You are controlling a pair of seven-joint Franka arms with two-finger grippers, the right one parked.
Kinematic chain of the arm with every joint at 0, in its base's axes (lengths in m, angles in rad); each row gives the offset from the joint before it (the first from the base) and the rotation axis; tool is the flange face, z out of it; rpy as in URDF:
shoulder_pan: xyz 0 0 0.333 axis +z
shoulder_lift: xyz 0 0 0 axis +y
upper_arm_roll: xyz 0 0 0.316 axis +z
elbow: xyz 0.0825 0 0 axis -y
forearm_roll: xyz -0.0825 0 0.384 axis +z
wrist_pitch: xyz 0 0 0 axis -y
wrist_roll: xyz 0.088 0 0 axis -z
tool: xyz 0 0 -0.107 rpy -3.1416 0 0
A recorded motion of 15 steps. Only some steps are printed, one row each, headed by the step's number.
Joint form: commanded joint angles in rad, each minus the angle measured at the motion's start. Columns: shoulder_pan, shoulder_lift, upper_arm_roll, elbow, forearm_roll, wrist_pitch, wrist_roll.
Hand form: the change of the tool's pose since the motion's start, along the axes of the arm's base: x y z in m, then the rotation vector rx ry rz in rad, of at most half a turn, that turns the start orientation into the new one. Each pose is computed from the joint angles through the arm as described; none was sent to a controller.
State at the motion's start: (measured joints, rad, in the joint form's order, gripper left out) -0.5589 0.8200 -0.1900 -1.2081 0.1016 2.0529 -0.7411
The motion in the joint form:
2: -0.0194 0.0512 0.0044 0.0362 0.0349 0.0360 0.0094
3: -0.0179 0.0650 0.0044 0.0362 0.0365 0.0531 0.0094
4: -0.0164 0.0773 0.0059 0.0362 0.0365 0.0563 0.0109
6: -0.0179 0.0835 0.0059 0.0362 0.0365 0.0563 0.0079
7: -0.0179 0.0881 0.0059 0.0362 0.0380 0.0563 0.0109
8: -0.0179 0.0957 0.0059 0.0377 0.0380 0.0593 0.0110
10: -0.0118 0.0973 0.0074 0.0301 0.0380 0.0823 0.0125
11: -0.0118 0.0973 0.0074 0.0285 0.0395 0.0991 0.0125
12: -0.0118 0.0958 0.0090 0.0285 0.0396 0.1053 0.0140
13: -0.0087 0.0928 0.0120 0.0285 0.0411 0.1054 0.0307
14: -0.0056 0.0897 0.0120 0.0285 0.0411 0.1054 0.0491
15: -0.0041 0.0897 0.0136 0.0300 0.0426 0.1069 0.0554
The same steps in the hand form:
2: 0.0010 -0.0121 -0.0188 0.0058 -0.0348 -0.0348
3: 0.0024 -0.0118 -0.0277 0.0027 -0.0367 -0.0336
4: 0.0031 -0.0101 -0.0369 0.0081 -0.0294 -0.0327
6: 0.0020 -0.0107 -0.0417 0.0113 -0.0239 -0.0313
7: 0.0017 -0.0104 -0.0452 0.0148 -0.0211 -0.0351
8: 0.0017 -0.0104 -0.0500 0.0158 -0.0180 -0.0349
10: 0.0053 -0.0070 -0.0527 0.0070 -0.0285 -0.0298
11: 0.0062 -0.0080 -0.0519 -0.0024 -0.0406 -0.0302
12: 0.0073 -0.0078 -0.0502 -0.0061 -0.0473 -0.0306
13: 0.0101 -0.0048 -0.0482 -0.0043 -0.0531 -0.0431
14: 0.0119 -0.0031 -0.0458 -0.0054 -0.0569 -0.0583
15: 0.0136 -0.0017 -0.0450 -0.0050 -0.0611 -0.0626

